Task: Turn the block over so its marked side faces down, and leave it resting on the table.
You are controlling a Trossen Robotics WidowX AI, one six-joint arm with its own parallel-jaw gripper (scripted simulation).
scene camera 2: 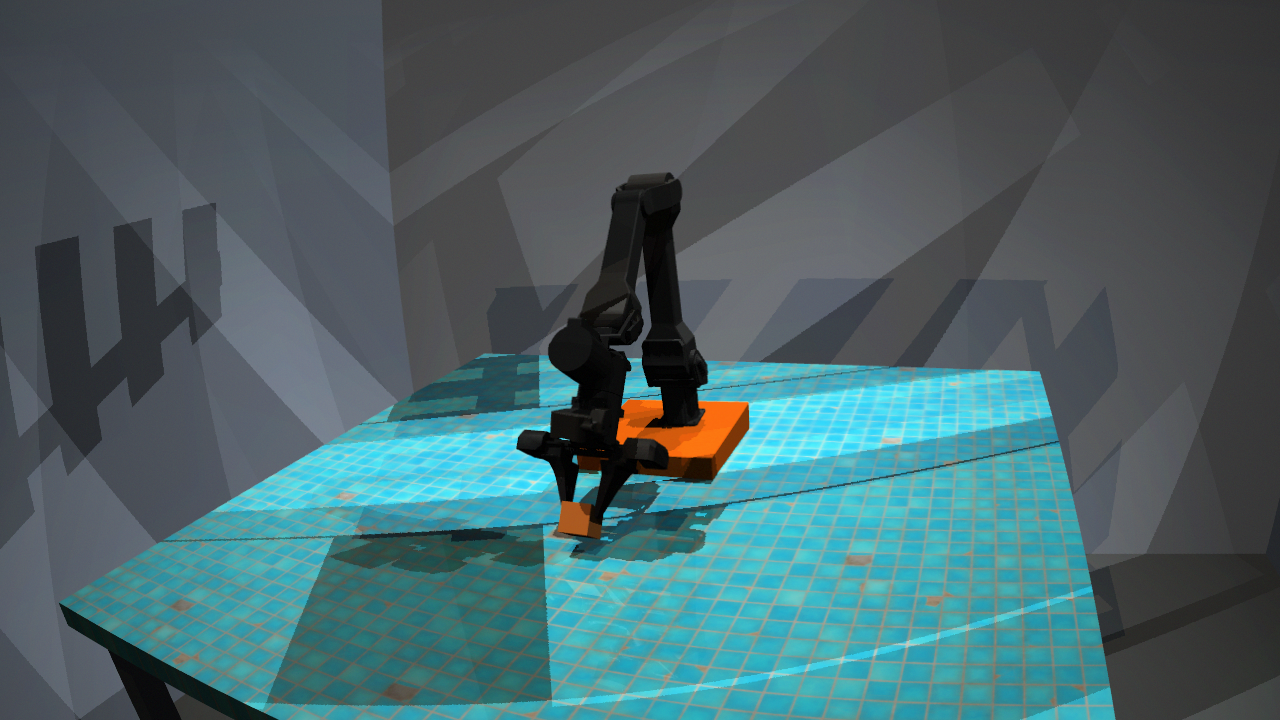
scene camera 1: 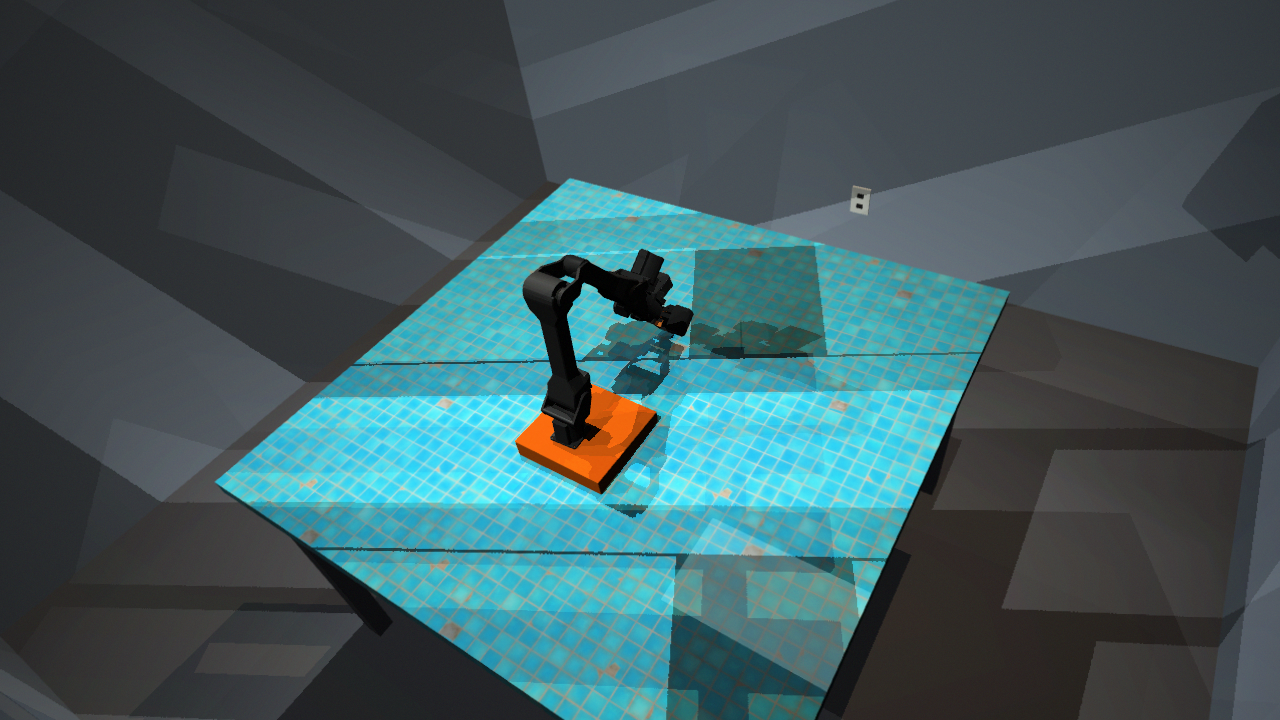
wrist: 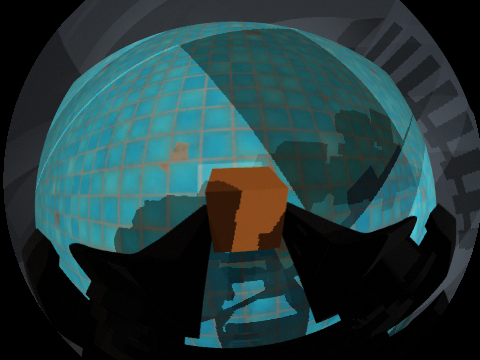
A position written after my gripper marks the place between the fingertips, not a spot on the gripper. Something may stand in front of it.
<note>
My gripper point(scene camera 2: 581, 516) holds an orange block point(scene camera 2: 576, 519).
The orange block is seen too in the wrist view point(wrist: 246, 206). My gripper is seen too in scene camera 1 point(scene camera 1: 666, 320) and in the wrist view point(wrist: 244, 209).
</note>
